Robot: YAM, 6 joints.
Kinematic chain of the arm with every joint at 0, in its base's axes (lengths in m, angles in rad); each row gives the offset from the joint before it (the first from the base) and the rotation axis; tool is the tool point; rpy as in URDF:
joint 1: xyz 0 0 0.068 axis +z
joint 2: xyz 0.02 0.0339 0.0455 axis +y
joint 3: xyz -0.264 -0.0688 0 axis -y
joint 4: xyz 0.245 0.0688 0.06 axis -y
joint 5: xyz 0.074 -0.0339 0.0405 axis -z
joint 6: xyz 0.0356 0 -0.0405 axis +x
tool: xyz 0 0 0 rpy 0 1.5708 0
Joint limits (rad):
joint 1: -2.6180..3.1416
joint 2: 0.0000..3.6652
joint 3: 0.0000..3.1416
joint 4: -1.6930..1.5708
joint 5: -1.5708..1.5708
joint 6: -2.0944..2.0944
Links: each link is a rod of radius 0.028 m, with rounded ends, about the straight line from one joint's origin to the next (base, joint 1, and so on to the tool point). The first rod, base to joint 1, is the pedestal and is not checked.
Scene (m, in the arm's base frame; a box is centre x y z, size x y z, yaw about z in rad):
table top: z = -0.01
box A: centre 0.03 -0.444 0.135 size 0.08 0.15 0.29 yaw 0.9
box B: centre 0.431 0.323 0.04 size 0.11 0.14 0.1 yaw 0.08
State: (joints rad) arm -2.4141 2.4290 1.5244 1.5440 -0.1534 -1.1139
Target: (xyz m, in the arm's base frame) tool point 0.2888 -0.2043 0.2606
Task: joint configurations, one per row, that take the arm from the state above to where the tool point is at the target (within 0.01 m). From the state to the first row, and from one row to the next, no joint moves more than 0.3 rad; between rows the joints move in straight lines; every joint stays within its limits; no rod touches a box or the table.
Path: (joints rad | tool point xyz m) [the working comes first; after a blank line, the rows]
Joints at the target: -0.6523 1.7932 0.8131 1.5708 -0.3728 -1.1139
Straight joint move there: touches box A.

1: -2.1770 2.2679 1.7095 1.5529 -0.0680 -1.1246 | -0.2765 -0.4030 0.3288
2: -1.9398 2.1068 1.8945 1.5619 0.0173 -1.1353 | -0.1560 -0.4018 0.4544
3: -1.7027 1.9457 2.0796 1.5708 0.1027 -1.1460 | -0.0479 -0.3335 0.5598
4: -1.4926 1.9152 1.8263 1.5708 0.0076 -1.1396 | 0.0285 -0.3671 0.5092
5: -1.2825 1.8847 1.5730 1.5708 -0.0875 -1.1332 | 0.1129 -0.3698 0.4508
6: -1.0725 1.8542 1.3197 1.5708 -0.1826 -1.1267 | 0.1924 -0.3401 0.3876
7: -0.8624 1.8237 1.0664 1.5708 -0.2777 -1.1203 | 0.2544 -0.2820 0.3231
8: -0.6523 1.7932 0.8131 1.5708 -0.3728 -1.1139 | 0.2888 -0.2043 0.2606

